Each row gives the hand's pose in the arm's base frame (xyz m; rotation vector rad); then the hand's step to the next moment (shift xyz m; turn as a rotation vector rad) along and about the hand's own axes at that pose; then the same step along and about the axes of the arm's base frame.
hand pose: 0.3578 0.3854 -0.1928 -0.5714 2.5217 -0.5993
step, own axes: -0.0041 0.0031 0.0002 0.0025 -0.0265 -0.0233
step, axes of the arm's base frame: 0.0025 0.0045 -0.0003 -0.0071 -0.0158 0.0308
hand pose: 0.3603 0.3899 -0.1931 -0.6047 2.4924 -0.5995
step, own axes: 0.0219 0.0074 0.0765 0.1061 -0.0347 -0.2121
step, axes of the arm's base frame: 0.0235 -0.0277 -0.0712 -0.1903 -0.0209 0.1442
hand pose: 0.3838 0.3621 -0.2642 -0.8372 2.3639 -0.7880
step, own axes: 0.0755 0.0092 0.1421 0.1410 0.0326 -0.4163
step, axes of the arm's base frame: 0.0331 -0.0951 -0.1258 -0.3669 0.0696 0.2341
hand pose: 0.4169 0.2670 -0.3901 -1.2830 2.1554 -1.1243
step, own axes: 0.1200 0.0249 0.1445 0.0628 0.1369 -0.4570
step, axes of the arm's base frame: 0.0222 -0.1602 -0.0987 -0.4117 0.1817 0.1704
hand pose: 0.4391 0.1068 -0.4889 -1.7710 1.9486 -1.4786
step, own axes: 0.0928 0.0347 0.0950 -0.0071 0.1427 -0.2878
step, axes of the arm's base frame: 0.0092 -0.1342 -0.0274 -0.2841 0.1432 0.0447
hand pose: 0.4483 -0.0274 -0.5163 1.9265 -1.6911 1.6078
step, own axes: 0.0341 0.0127 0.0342 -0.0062 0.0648 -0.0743
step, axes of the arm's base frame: 0.0047 -0.0496 0.0039 -0.0941 0.0294 -0.0062
